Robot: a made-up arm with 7 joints. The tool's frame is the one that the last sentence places. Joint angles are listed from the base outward.
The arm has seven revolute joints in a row. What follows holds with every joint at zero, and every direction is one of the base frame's.
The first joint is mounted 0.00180 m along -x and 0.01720 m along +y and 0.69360 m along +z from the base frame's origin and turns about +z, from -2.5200 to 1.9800 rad.
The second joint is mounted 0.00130 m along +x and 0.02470 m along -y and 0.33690 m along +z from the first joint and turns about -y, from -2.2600 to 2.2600 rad.
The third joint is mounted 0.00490 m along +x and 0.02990 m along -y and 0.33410 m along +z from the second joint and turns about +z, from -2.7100 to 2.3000 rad.
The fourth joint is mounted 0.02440 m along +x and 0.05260 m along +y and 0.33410 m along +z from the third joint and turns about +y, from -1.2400 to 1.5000 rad.
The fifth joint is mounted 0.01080 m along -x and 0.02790 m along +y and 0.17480 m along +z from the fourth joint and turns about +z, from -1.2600 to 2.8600 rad.
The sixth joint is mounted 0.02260 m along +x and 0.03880 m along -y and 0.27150 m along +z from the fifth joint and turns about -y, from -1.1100 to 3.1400 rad.
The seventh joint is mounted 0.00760 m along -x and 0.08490 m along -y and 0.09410 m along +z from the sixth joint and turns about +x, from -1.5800 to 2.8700 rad.
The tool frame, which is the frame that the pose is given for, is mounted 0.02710 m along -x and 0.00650 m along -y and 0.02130 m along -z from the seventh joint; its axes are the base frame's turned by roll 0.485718, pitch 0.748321 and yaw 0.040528 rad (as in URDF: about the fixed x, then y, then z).
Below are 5 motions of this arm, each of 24 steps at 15 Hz.
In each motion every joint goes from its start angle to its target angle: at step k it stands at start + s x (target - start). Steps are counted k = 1, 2, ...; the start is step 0. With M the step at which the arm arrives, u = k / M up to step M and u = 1 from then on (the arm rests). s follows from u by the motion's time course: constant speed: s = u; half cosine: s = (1 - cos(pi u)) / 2; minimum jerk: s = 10 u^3 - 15 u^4 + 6 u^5.
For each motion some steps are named. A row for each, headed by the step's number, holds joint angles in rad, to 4 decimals.
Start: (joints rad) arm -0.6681 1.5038 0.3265 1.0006 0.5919 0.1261 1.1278
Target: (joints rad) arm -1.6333 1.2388 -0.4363 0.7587 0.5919 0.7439 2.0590
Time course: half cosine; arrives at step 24
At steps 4, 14, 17, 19, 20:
4: -0.7328 1.4860 0.2754 0.9844 0.5919 0.1675 1.1902
14: -1.2756 1.3370 -0.1536 0.8483 0.5919 0.5149 1.7139
17: -1.4445 1.2906 -0.2871 0.8060 0.5919 0.6230 1.8768
19: -1.5336 1.2662 -0.3575 0.7837 0.5919 0.6801 1.9628
20: -1.5686 1.2566 -0.3852 0.7749 0.5919 0.7025 1.9966

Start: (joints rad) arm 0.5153 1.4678 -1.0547 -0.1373 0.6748 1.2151 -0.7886
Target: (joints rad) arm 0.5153 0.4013 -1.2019 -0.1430 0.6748 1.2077 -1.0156
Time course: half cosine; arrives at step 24
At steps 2, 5, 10, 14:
2: 0.5153 1.4496 -1.0572 -0.1374 0.6748 1.2150 -0.7925
5: 0.5153 1.3576 -1.0699 -0.1379 0.6748 1.2143 -0.8121
10: 0.5153 1.0726 -1.1093 -0.1394 0.6748 1.2124 -0.8727
14: 0.5153 0.7965 -1.1473 -0.1409 0.6748 1.2104 -0.9315

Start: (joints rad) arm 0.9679 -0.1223 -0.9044 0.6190 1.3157 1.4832 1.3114
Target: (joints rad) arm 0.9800 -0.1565 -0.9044 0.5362 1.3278 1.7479 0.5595
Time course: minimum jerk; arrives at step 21
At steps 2, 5, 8, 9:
2: 0.9680 -0.1226 -0.9044 0.6184 1.3158 1.4852 1.3058
5: 0.9690 -0.1254 -0.9044 0.6114 1.3168 1.5074 1.2427
8: 0.9713 -0.1320 -0.9044 0.5954 1.3191 1.5587 1.0970
9: 0.9724 -0.1349 -0.9044 0.5885 1.3202 1.5806 1.0348

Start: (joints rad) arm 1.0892 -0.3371 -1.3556 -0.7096 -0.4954 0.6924 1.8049
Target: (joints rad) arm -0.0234 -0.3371 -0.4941 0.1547 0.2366 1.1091 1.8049
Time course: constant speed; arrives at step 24
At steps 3, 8, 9, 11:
3: 0.9501 -0.3371 -1.2479 -0.6016 -0.4039 0.7445 1.8049
8: 0.7183 -0.3371 -1.0684 -0.4215 -0.2514 0.8313 1.8049
9: 0.6720 -0.3371 -1.0325 -0.3855 -0.2209 0.8487 1.8049
11: 0.5793 -0.3371 -0.9607 -0.3135 -0.1599 0.8834 1.8049

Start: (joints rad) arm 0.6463 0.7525 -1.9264 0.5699 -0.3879 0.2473 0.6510
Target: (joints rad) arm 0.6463 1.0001 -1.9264 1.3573 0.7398 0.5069 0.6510
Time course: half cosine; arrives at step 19
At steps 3, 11, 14, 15, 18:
3: 0.6463 0.7674 -1.9264 0.6174 -0.3199 0.2629 0.6510
11: 0.6463 0.9067 -1.9264 1.0602 0.3144 0.4090 0.6510
14: 0.6463 0.9601 -1.9264 1.2302 0.5578 0.4650 0.6510
15: 0.6463 0.9740 -1.9264 1.2743 0.6209 0.4795 0.6510
18: 0.6463 0.9984 -1.9264 1.3519 0.7321 0.5051 0.6510

